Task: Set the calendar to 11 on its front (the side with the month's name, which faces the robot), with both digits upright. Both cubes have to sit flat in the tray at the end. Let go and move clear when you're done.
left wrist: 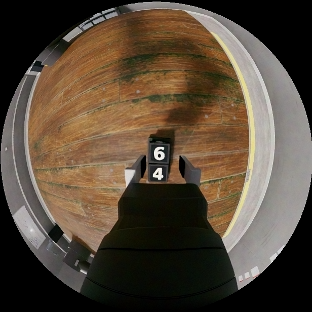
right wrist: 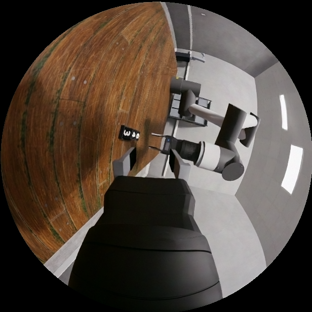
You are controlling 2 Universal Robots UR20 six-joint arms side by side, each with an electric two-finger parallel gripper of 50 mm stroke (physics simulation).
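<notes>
The calendar's two black cubes stand side by side in the left wrist view: one with a white 6 on top [left wrist: 159, 153] and one with a white 4 on top [left wrist: 158, 173]. The dark tray [left wrist: 159, 140] shows as a rim beyond the 6 cube. In the right wrist view a side face with a white 3 [right wrist: 127, 133] shows, with smaller digits beside it. The month's name cannot be read. My left gripper [left wrist: 162, 162] [right wrist: 150, 140] is open above the calendar, one finger to each side in its own view. My right gripper [right wrist: 152, 155] is open and empty, apart from the calendar.
The calendar stands on a brown plank table top [left wrist: 90, 125] [right wrist: 60, 125]. The left arm [right wrist: 210, 155] reaches in from the right of the right wrist view. A dark-framed rack [right wrist: 207, 111] stands past the table edge there. A yellow line [left wrist: 248, 107] runs along the table's right side.
</notes>
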